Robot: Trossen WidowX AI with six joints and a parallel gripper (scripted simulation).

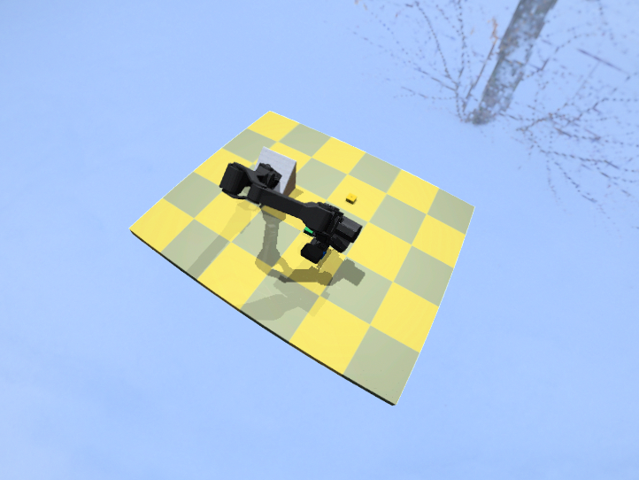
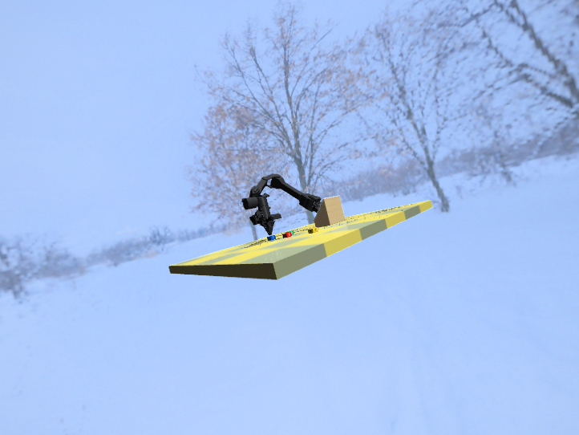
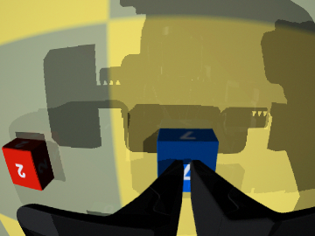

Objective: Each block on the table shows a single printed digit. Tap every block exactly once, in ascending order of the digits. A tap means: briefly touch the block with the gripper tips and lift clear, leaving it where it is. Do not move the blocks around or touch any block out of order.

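Now: the blue block 1 cm below my gripper tip. From my gripper tip the other things lie so: green block: 9 cm behind, 5 cm to the left, 1 cm below; red block: 3 cm behind, 11 cm to the left, 1 cm below; yellow block: 6 cm behind, 28 cm to the left, 1 cm below.
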